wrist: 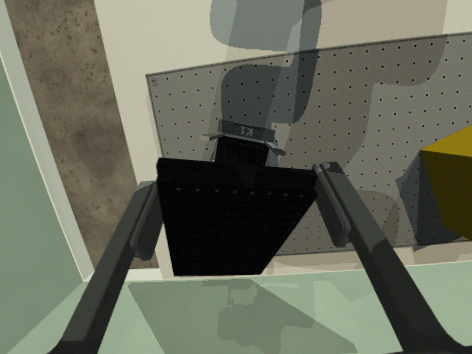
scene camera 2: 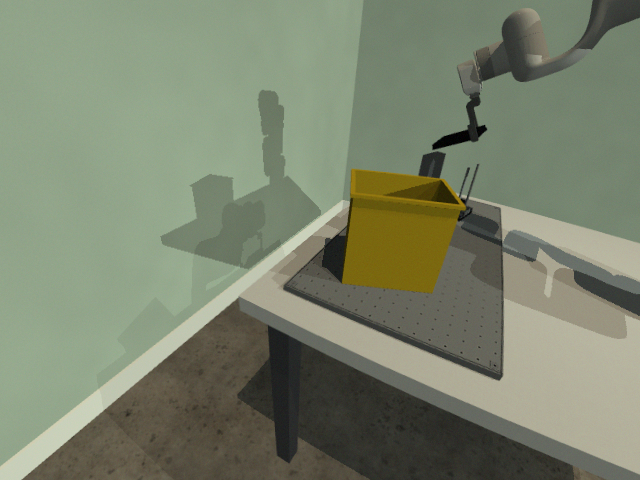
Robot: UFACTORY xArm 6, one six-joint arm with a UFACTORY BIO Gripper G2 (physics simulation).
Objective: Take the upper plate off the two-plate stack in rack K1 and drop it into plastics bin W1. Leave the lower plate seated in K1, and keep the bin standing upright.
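Places are measured from the arm's base along level axes (x ahead, y left, z up), in millimetres.
Where they show: hand at its tool point: [wrist: 236, 209] [scene camera 2: 473, 130].
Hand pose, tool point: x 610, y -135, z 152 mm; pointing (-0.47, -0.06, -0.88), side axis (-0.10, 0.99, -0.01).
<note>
After its pixels a point has its place.
My gripper [scene camera 2: 474, 135] [wrist: 240, 212] @[x 610, y -136, z 152 mm] is shut on the black upper plate [scene camera 2: 451, 140] @[x 656, y -105, z 119 mm] [wrist: 225, 235] @[x 638, y -145, z 134 mm], one finger on each side. The plate is in the air above rack K1 [scene camera 2: 473, 183] @[x 573, y -171, z 2 mm] [wrist: 247, 131] @[x 573, y -130, z -72 mm], apart from it, and looks tilted in the scene view. In the wrist view, the black lower plate [wrist: 242, 150] @[x 603, y -138, z -56 mm] sits in the rack behind the K1 label, partly hidden by the held plate. The yellow bin W1 [scene camera 2: 398, 248] @[x 621, y 318, z 0 mm] [wrist: 446, 182] @[x 656, y 200, z -57 mm] stands upright; its inside is mostly hidden.
Rack K1 and the bin stand on a grey perforated board [scene camera 2: 444, 320] @[x 510, y 334, z -89 mm] [wrist: 190, 107] @[x 531, y -229, z -89 mm] on the pale table [scene camera 2: 558, 372] @[x 321, y 321, z -102 mm] [wrist: 127, 55] @[x 439, y -340, z -102 mm]. A dark upright panel [scene camera 2: 426, 165] @[x 708, y -112, z 34 mm] rises behind the bin. Green walls [scene camera 2: 155, 62] [wrist: 400, 300] border the table.
</note>
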